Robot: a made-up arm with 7 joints.
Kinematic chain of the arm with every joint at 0, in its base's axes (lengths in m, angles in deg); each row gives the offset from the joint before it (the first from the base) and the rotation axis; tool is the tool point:
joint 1: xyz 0 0.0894 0 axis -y
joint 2: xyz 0 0.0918 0 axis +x
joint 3: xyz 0 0 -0.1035 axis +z
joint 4: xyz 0 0 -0.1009 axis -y
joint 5: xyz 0 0 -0.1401 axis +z
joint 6: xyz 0 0 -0.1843 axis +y
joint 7: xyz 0 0 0 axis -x
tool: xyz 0 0 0
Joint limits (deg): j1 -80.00..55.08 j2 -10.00..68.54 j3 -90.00..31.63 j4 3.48..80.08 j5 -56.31..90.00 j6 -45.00..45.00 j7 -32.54..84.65
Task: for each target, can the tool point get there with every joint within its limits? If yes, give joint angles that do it. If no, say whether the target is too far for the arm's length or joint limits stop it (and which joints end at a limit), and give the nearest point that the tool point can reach.
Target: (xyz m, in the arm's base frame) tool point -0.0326 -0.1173 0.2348
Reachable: no: joint limits stop it (at a limit: joint 1, joint 2, joint 3, joint 4) | nearest point -0.1978 -0.1787 -0.0349 | short by 0.322 m
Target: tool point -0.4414 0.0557 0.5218
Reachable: no: too far | nearest point -0.3813 0.0400 -0.0672 | short by 0.592 m
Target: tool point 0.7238 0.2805 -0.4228
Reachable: no: too far | nearest point 0.4487 0.2434 -0.2715 | short by 0.316 m
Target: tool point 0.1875 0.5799 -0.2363
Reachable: yes | joints -4.01 58.26 5.73 39.09 38.75 32.40 -19.62
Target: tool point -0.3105 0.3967 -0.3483
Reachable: yes | joints -52.65 39.35 -54.44 27.98 -6.12 -10.85 14.89
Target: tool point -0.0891 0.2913 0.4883
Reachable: no: joint limits stop it (at a limit: joint 1, joint 2, joint 3, joint 4) | nearest point 0.1059 0.4848 0.2579 | short by 0.359 m
